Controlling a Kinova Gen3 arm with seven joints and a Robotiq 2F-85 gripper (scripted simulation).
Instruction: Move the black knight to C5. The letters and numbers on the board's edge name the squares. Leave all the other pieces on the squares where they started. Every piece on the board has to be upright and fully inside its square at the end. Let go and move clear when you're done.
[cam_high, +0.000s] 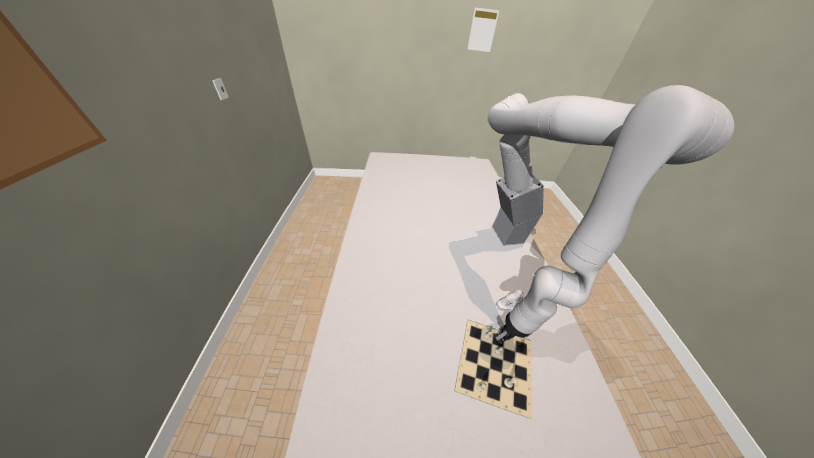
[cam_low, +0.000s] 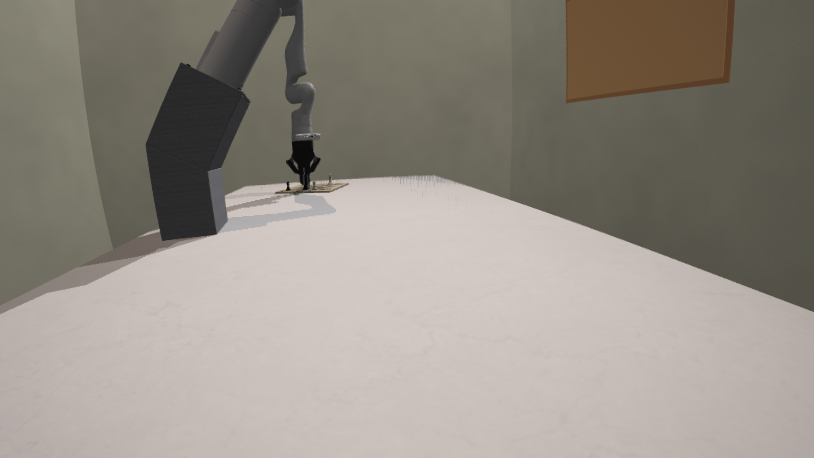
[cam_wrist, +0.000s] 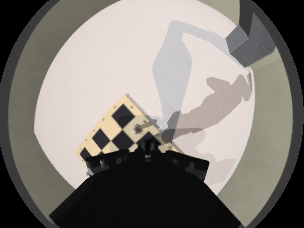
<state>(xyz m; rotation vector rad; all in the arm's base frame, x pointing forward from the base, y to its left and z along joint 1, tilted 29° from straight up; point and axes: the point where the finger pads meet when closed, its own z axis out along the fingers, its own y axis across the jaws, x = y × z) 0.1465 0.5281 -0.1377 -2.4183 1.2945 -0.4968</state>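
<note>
My gripper is now 20 mm above the black knight. Round my hand: light piece: 140 mm to the left, 70 mm ahead, 20 mm below; chessboard: 70 mm to the left, 40 mm below, 10 mm ahead; black pawn: 70 mm behind, 20 mm below, 10 mm to the left.
</note>
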